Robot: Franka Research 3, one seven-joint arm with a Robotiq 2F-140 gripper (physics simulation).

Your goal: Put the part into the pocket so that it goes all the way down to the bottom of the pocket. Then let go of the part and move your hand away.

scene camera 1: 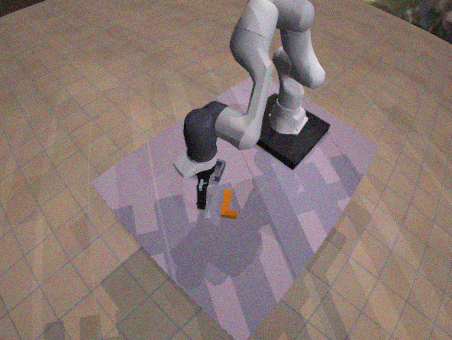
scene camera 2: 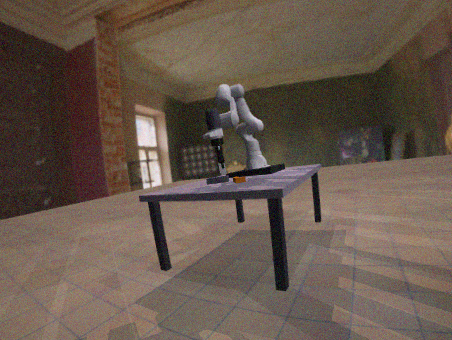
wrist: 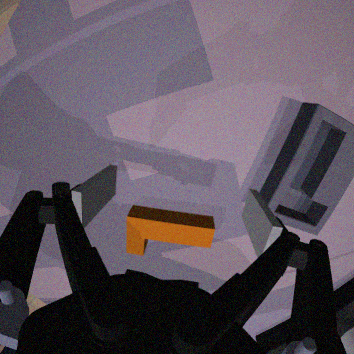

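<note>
The orange L-shaped part (scene camera 1: 226, 202) (scene camera 2: 239, 179) (wrist: 172, 231) lies flat on the table. In the wrist view its long arm runs across the picture and its short arm points toward the bottom. The grey block with the L-shaped pocket (scene camera 1: 218, 171) (scene camera 2: 217, 180) (wrist: 337, 175) stands apart from the part, at the right in the wrist view, and the pocket is empty. My gripper (scene camera 1: 201, 205) (scene camera 2: 222, 170) (wrist: 179, 191) is wide open and empty, above the table. In the wrist view the part shows between the two fingers, lower than the fingertips. In scene camera 1 the arm partly hides the block.
The black base plate (scene camera 1: 320, 127) under the arm stands on the lilac table (scene camera 1: 350, 142) (scene camera 2: 210, 196), behind the block and the part. In the wrist view the block lies just beyond the right finger. Shadows of the arm fall over the table and the part's surroundings.
</note>
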